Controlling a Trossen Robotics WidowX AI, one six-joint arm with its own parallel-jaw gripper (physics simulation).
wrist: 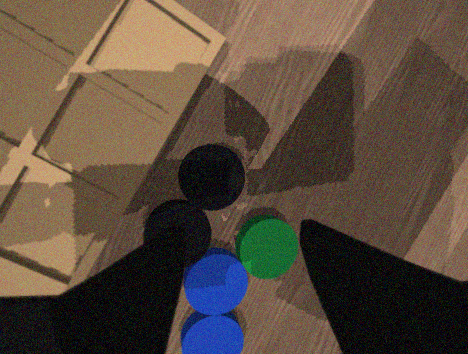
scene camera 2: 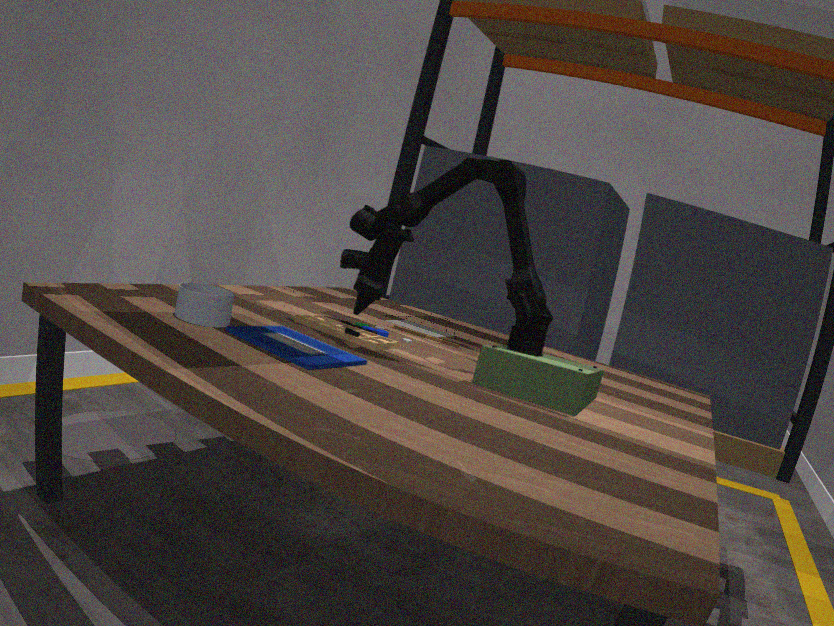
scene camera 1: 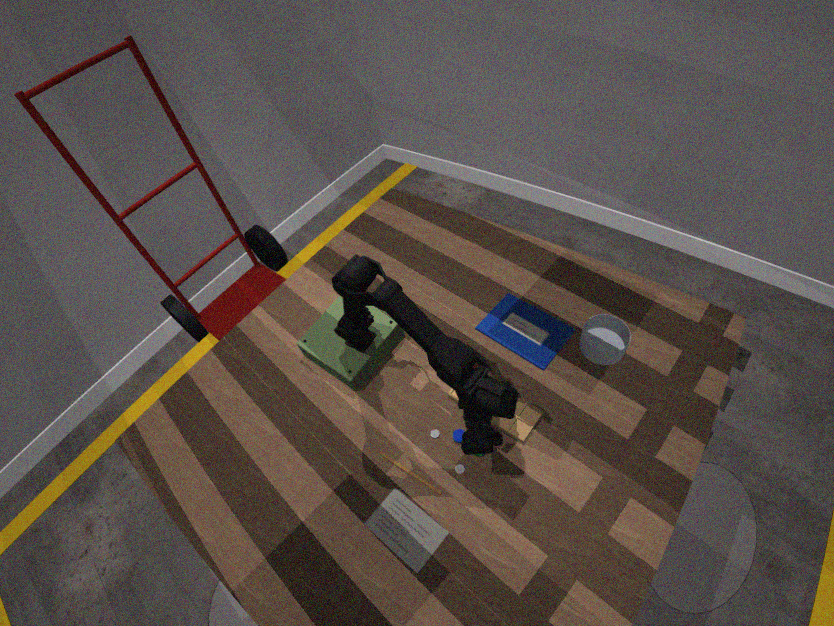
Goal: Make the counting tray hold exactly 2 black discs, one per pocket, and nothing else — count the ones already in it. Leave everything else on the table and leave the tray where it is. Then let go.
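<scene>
The tan counting tray (scene camera 1: 529, 421) (wrist: 218, 44) is partly hidden by the arm in scene camera 1. In the wrist view its visible pockets at upper left hold no disc. A small black disc (scene camera 2: 351, 331) shows at the tray in scene camera 2; its pocket is unclear. Two black discs (wrist: 211, 176) (wrist: 172, 225) lie on the table beside the tray, the second partly behind the left finger. My gripper (scene camera 1: 482, 450) (scene camera 2: 361, 311) (wrist: 243, 232) is partly open and empty, above the disc cluster. A green disc (wrist: 269, 248) lies near the right fingertip.
Two blue discs (wrist: 216, 284) (wrist: 212, 337) lie beside the green one. Small pale discs (scene camera 1: 434, 433) (scene camera 1: 459, 468), a thin stick (scene camera 1: 414, 473) and a printed sheet (scene camera 1: 404, 539) are nearby. A blue panel (scene camera 1: 495, 316) (scene camera 2: 336, 362) and round grey bowl (scene camera 1: 604, 350) (scene camera 2: 204, 306) stand beyond the tray.
</scene>
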